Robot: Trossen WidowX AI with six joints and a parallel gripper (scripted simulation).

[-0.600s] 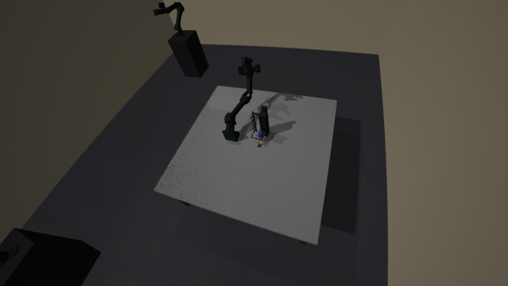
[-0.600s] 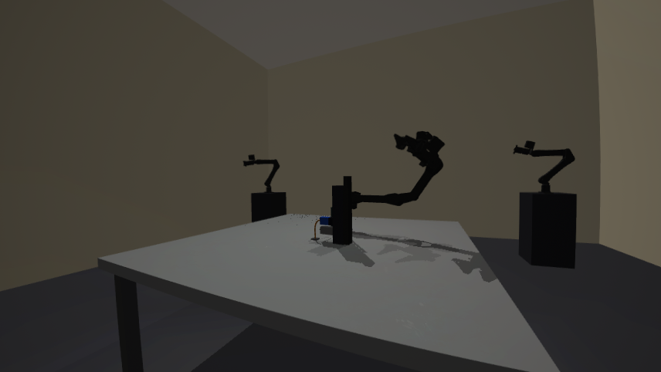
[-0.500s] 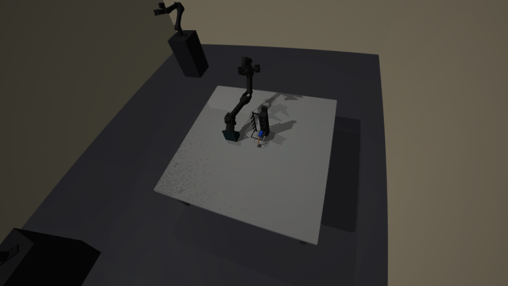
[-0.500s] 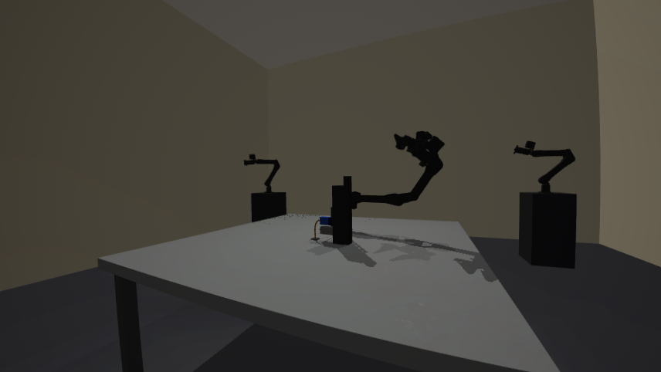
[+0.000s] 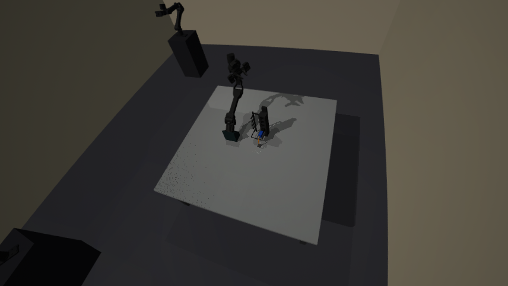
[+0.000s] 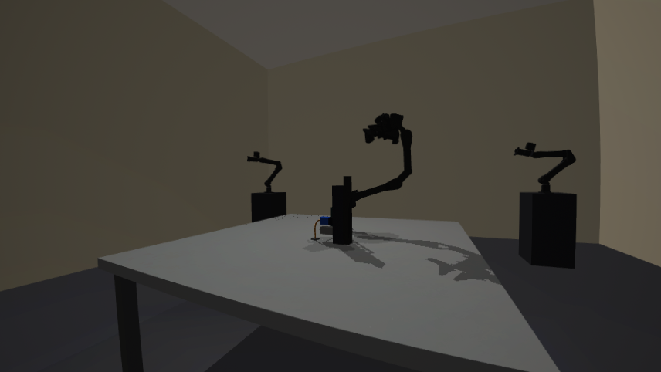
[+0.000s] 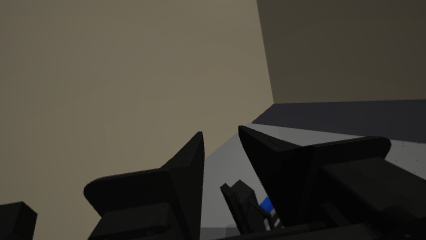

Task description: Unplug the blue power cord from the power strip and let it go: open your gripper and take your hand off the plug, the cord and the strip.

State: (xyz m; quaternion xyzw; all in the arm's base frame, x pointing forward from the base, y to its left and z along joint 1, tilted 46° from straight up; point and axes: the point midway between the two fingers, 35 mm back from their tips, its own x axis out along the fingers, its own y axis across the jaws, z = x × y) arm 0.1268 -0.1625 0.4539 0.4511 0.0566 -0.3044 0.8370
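The blue plug is 120 mm ahead of my gripper tip, 140 mm to the right of it and 430 mm below it.
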